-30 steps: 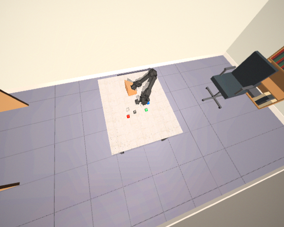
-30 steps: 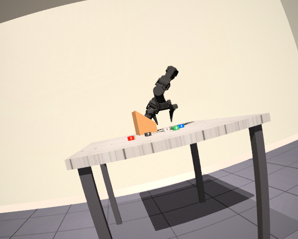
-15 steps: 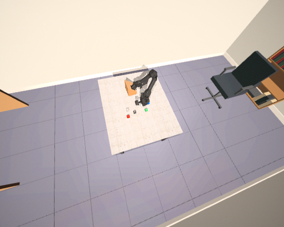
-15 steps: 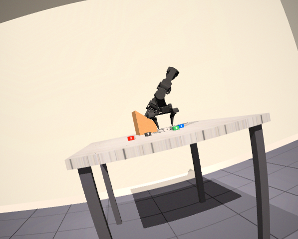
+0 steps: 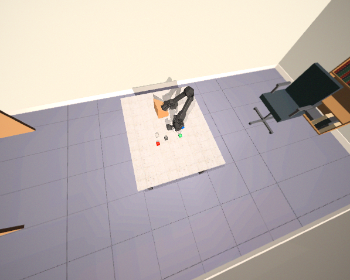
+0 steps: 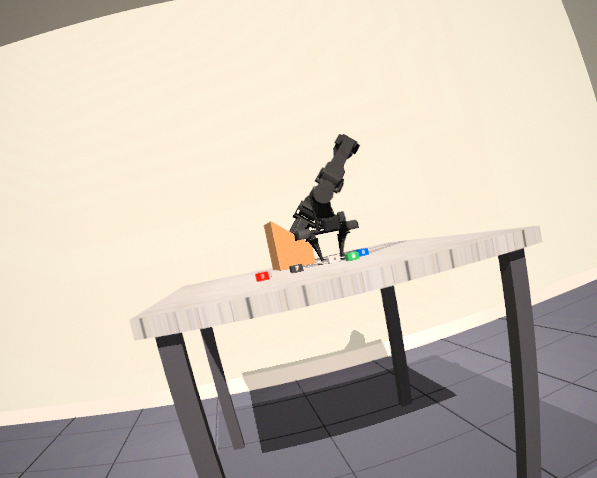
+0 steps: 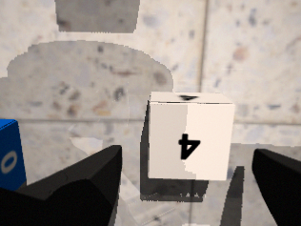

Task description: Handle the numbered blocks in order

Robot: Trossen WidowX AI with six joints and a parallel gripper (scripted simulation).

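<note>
Right now the dark block is 120 mm to the right of my gripper tip and 80 mm ahead of it. From my gripper tip the other things lie so: blue block (100 mm to the left); green block (90 mm ahead, 30 mm to the left); white block (10 mm ahead).
</note>
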